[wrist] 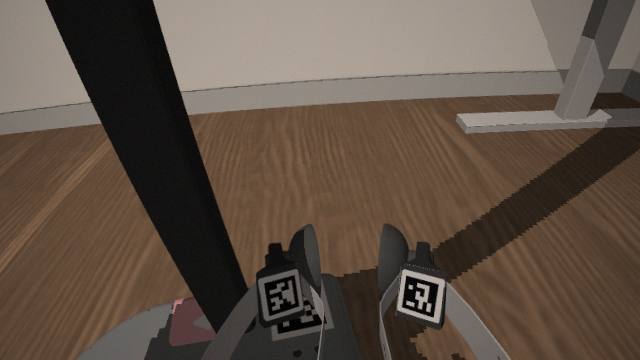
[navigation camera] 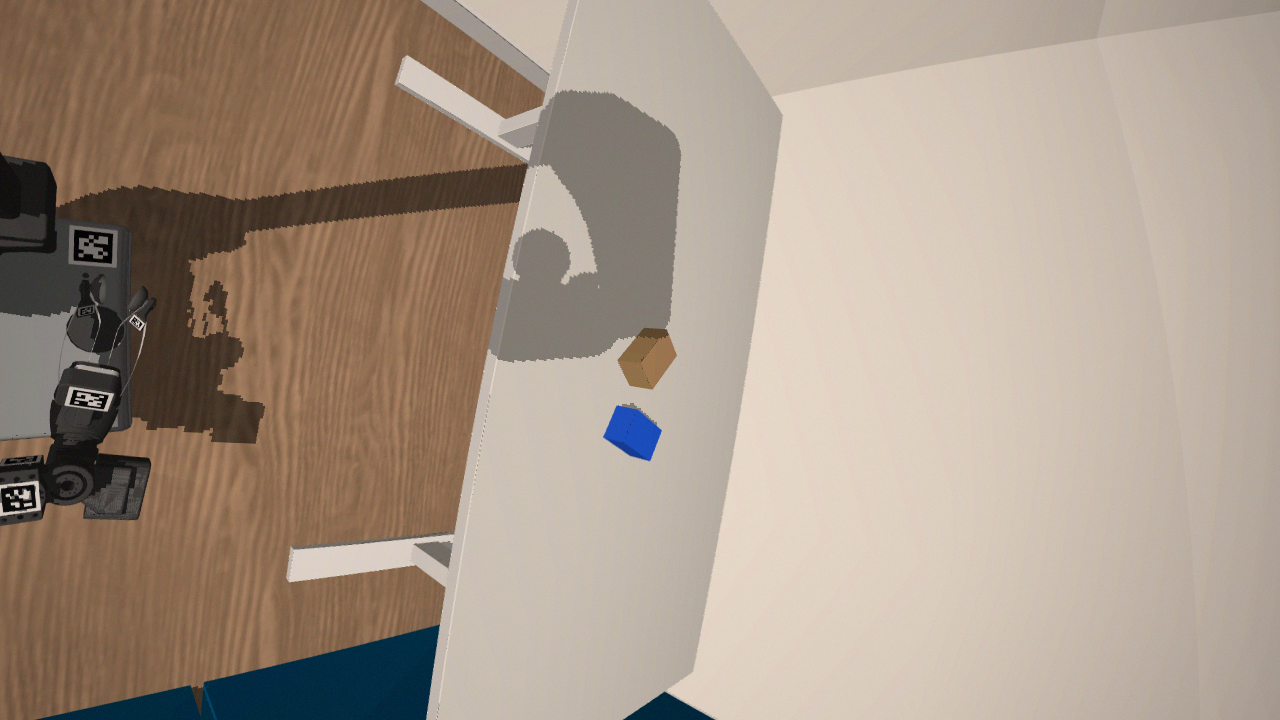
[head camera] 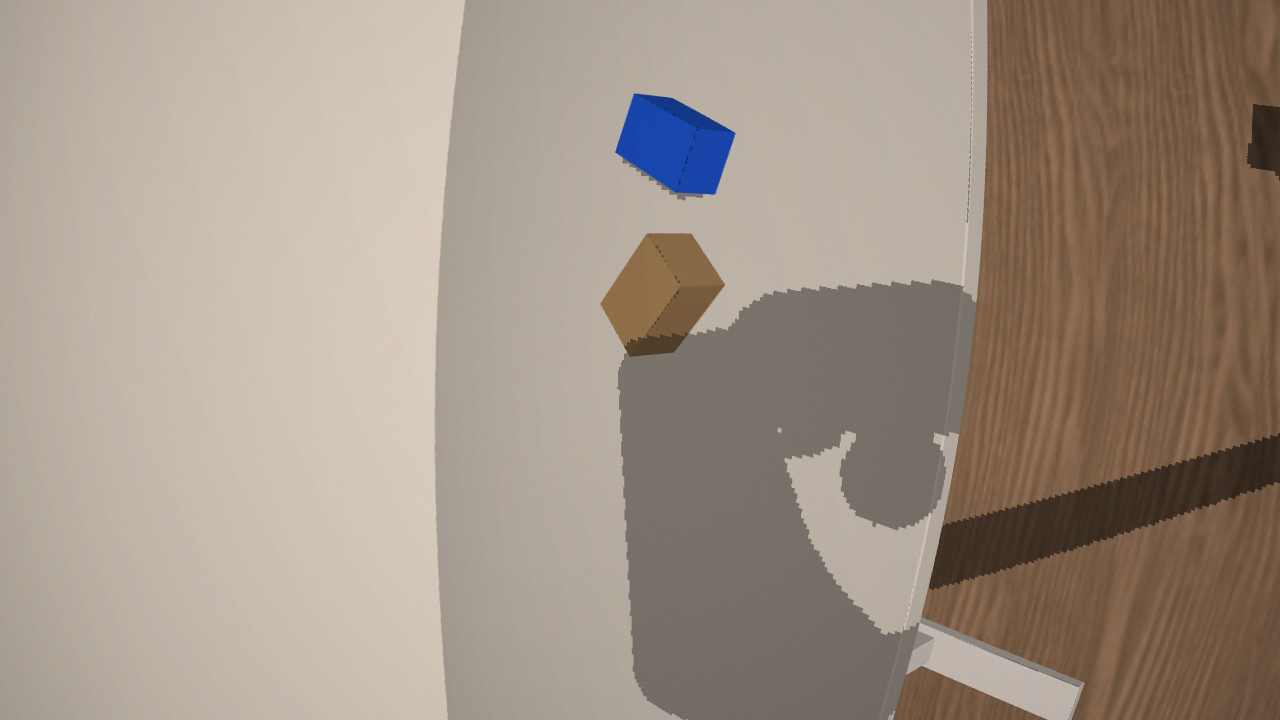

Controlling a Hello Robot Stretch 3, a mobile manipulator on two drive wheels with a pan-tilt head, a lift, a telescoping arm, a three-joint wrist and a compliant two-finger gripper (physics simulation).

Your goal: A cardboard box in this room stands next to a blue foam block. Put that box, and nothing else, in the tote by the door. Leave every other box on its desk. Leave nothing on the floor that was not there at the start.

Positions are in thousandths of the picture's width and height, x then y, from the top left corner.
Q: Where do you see a pale desk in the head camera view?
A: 589, 722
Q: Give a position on a brown cardboard box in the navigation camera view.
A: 506, 498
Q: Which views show the gripper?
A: The wrist view and the navigation camera view only.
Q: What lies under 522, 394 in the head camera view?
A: A brown cardboard box.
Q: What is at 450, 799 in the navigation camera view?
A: A pale desk.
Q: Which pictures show the blue foam block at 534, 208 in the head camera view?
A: The navigation camera view and the head camera view only.
